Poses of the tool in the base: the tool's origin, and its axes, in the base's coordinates. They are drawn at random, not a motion.
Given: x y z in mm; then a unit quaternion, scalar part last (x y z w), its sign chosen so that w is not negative.
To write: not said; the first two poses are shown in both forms.
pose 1, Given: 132.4 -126.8 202.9 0.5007 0.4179 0.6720 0.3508
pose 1, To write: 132.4 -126.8 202.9 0.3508 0.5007 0.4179 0.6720
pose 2, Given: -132.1 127.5 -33.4 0.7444 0.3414 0.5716 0.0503
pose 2, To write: -132.1 127.5 -33.4 0.0503 0.7444 0.3414 0.5716
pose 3, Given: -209.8 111.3 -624.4 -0.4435 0.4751 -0.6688 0.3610
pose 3, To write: -209.8 111.3 -624.4 0.3610 -0.4435 0.4751 -0.6688
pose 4, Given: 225.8 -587.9 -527.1 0.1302 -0.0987 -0.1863 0.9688
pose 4, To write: 225.8 -587.9 -527.1 0.9688 0.1302 -0.0987 -0.1863
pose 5, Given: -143.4 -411.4 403.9 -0.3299 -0.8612 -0.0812 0.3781
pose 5, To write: -143.4 -411.4 403.9 0.3781 -0.3299 -0.8612 -0.0812
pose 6, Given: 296.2 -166.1 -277.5 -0.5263 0.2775 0.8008 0.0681
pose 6, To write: 296.2 -166.1 -277.5 0.0681 -0.5263 0.2775 0.8008
